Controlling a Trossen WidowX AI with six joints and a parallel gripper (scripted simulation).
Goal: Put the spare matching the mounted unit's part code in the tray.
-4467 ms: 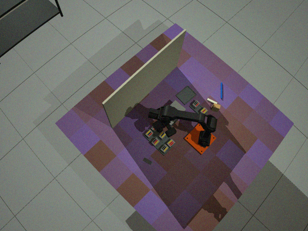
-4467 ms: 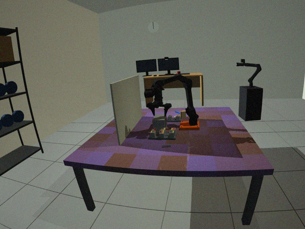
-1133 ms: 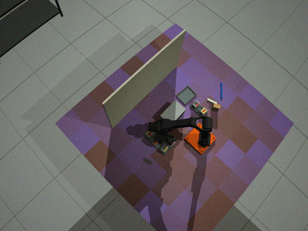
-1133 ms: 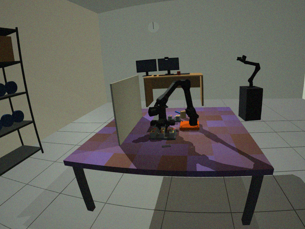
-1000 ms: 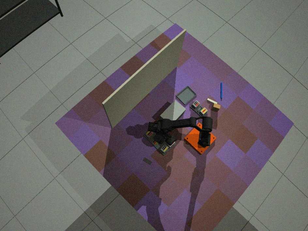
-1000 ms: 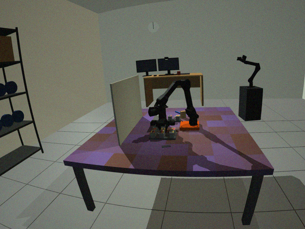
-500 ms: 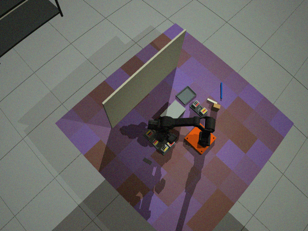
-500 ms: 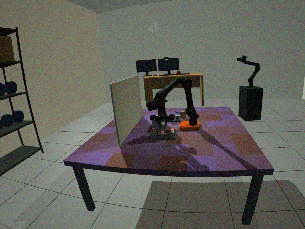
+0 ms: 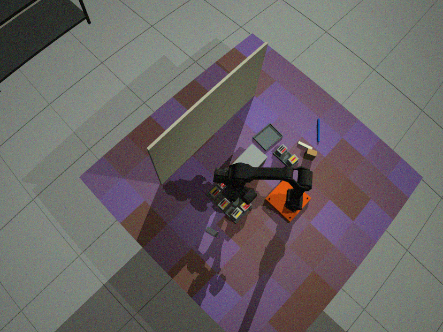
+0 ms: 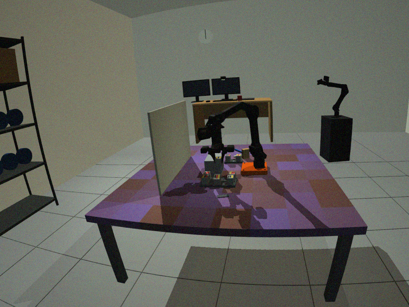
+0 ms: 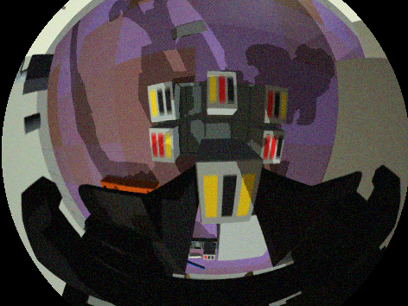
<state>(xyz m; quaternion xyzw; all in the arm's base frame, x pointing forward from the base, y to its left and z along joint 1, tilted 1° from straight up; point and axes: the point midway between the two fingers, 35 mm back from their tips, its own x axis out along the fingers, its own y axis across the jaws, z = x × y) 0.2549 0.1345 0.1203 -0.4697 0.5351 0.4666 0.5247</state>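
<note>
Right now my gripper tip is 370 mm to the left of the dark grey tray, 110 mm above it and 40 mm short of it. Round my gripper tip: grey spare 20 mm above; then dark piece 200 mm to the left, 110 mm below, 20 mm behind; then mounted unit 150 mm to the right, 60 mm below, 30 mm ahead.
</note>
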